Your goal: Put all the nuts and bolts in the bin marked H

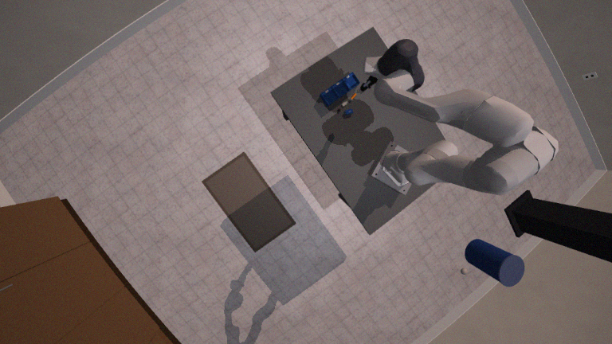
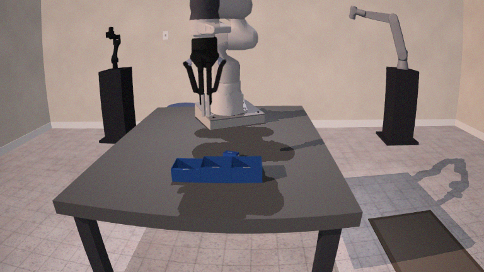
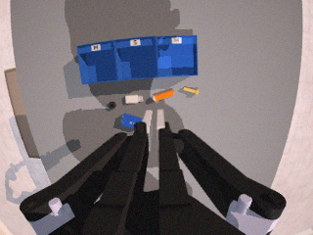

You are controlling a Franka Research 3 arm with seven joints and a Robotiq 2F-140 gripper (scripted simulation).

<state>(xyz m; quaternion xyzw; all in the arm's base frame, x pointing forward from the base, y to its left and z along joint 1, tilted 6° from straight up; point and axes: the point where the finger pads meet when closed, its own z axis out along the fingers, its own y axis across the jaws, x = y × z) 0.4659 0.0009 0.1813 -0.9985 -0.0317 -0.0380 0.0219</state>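
My hand is 17 cm above the blue bin, 9 cm short of it and 4 cm to the right of it. The rest, counted from my hand: orange stick-like thing: 18 cm below, 2 cm to the right, 1 cm ahead; then blue block: 18 cm below, 7 cm to the left, 6 cm behind; then yellow bolt: 18 cm below, 9 cm to the right, 2 cm ahead.
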